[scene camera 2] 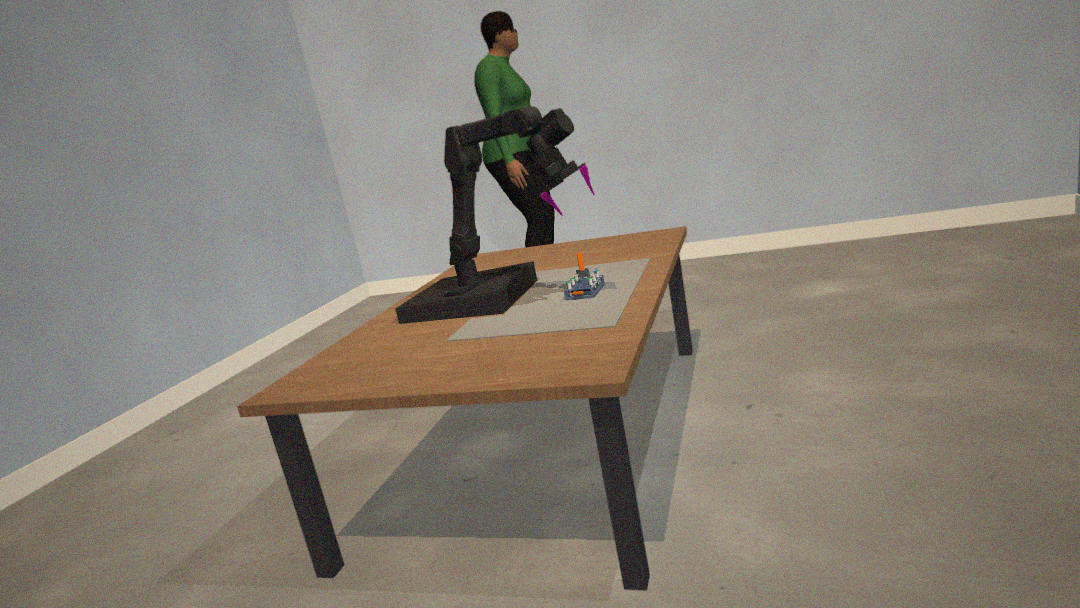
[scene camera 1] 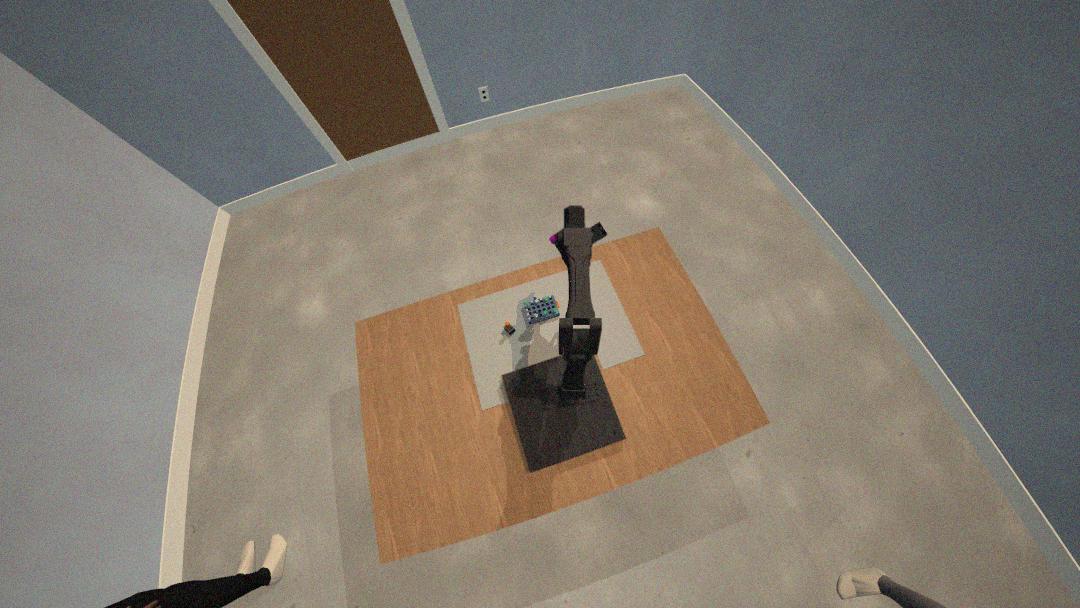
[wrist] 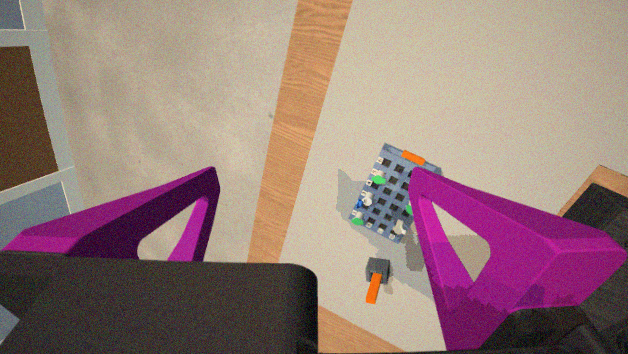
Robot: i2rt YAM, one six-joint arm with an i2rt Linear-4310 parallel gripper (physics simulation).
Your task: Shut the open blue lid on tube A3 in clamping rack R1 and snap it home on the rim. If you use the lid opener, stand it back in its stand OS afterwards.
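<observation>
The clamping rack R1 is a blue-grey grid with an orange part on one side, lying on the mat. Several tubes stand in it, some with green lids. A blue lid stands open beside a white tube at the rack's edge in the wrist view. The labels are too small to read. The orange lid opener stands in its dark stand OS, beside the rack. My gripper is open and empty, high above the table; one finger covers part of the rack in the wrist view.
The pale mat lies on the wooden table. The arm's black base stands at the mat's edge. A person in green stands behind the table in scene camera 2.
</observation>
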